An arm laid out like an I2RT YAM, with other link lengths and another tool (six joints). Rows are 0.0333 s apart.
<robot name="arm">
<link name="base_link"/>
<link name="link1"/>
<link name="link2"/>
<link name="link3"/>
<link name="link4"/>
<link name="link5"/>
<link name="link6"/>
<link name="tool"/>
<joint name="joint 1" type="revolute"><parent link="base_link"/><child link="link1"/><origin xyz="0 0 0.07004" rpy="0 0 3.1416"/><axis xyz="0 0 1"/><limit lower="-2.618" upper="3.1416"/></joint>
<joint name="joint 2" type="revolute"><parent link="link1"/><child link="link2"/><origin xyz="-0.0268 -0.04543 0.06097" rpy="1.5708 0 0"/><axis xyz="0 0 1"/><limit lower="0" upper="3.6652"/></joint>
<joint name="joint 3" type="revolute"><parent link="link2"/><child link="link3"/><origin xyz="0.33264 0 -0.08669" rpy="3.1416 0 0"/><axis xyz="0 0 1"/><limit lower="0" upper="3.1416"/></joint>
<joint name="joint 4" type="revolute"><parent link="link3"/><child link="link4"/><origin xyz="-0.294 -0.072 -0.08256"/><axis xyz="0 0 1"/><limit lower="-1.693" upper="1.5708"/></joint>
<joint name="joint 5" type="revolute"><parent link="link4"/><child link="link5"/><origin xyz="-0.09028 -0.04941 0.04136" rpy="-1.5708 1.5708 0"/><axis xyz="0 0 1"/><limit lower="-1.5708" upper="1.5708"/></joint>
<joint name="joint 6" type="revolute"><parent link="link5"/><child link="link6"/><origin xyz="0 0.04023 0.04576" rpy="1.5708 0 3.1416"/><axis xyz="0 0 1"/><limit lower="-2.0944" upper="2.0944"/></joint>
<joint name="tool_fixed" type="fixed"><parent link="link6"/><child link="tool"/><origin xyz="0.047 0.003 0.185" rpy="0 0.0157 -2.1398"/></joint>
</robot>
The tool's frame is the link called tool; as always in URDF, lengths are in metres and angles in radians.
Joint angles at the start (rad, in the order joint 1, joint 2, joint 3, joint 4, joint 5, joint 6):
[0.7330 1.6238 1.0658 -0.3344 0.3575 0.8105]
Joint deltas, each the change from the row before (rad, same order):
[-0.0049 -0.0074 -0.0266 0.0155 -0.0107 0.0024]
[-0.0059 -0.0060 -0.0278 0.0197 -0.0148 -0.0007]
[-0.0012 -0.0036 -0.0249 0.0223 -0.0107 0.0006]
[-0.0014 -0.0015 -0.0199 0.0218 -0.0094 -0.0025]
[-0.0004 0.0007 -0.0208 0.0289 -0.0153 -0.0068]
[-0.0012 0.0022 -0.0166 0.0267 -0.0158 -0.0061]
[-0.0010 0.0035 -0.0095 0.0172 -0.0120 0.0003]
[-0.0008 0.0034 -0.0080 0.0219 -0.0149 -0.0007]
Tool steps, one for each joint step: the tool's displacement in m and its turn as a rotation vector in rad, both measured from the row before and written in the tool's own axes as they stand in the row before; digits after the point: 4 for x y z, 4 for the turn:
[-0.0082 0.0014 0.0020 0.0062 -0.0065 0.0048]
[-0.0083 0.0008 0.0028 0.0099 -0.0061 0.0031]
[-0.0068 -0.0011 0.0027 0.0098 -0.0018 0.0020]
[-0.0047 -0.0011 0.0027 0.0090 0.0008 -0.0003]
[-0.0041 -0.0032 0.0037 0.0163 0.0032 -0.0040]
[-0.0030 -0.0031 0.0036 0.0164 0.0037 -0.0027]
[-0.0022 -0.0025 0.0029 0.0119 0.0012 0.0024]
[-0.0001 -0.0037 0.0029 0.0162 0.0065 0.0029]

